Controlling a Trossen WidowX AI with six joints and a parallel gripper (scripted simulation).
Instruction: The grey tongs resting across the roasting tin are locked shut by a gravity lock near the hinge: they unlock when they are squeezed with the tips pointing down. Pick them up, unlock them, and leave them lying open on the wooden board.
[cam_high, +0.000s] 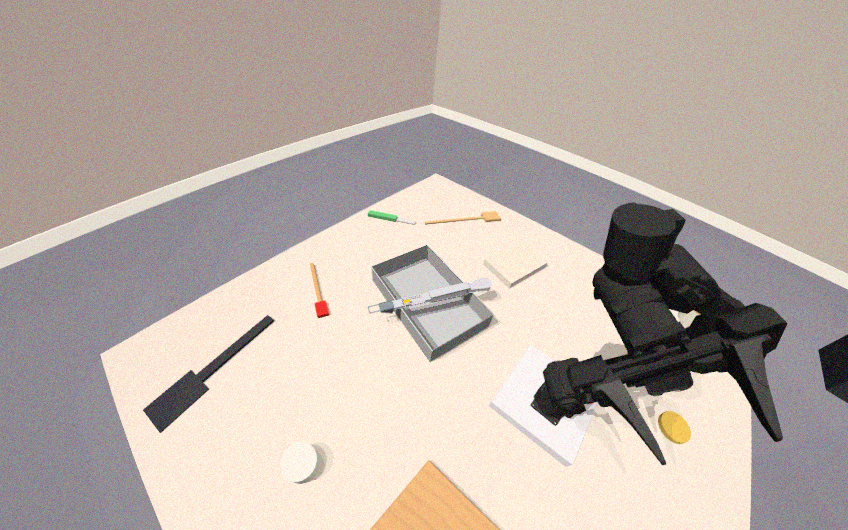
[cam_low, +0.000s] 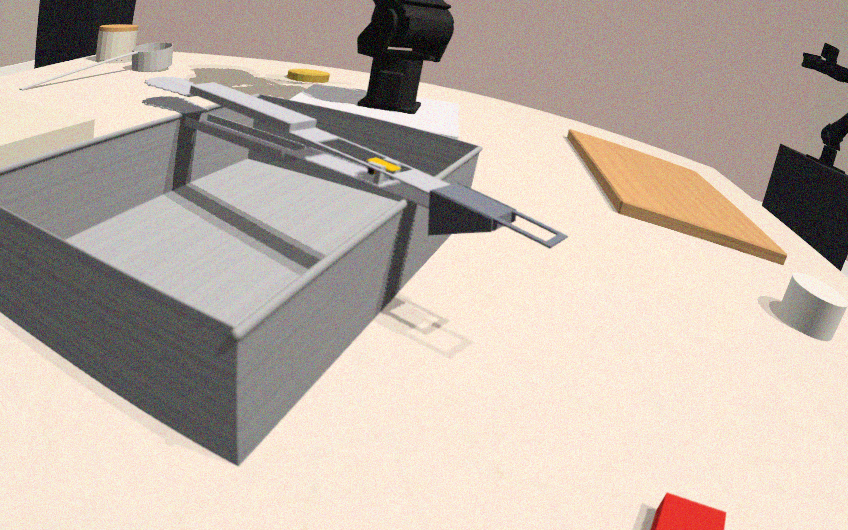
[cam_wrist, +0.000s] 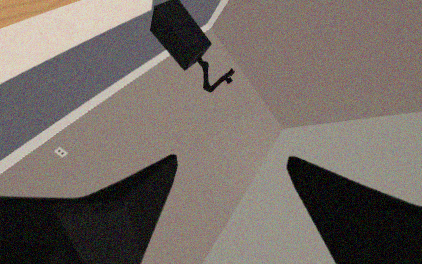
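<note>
The yellow lock piece is 470 mm ahead of my gripper tip, 340 mm below it and 110 mm to the right of it. Round my gripper tip: white puck (390 mm below, 350 mm ahead, 270 mm to the left); then yellow disc (400 mm below, 340 mm to the right, 190 mm behind); then wooden board (400 mm below, 200 mm to the left, 10 mm ahead).
</note>
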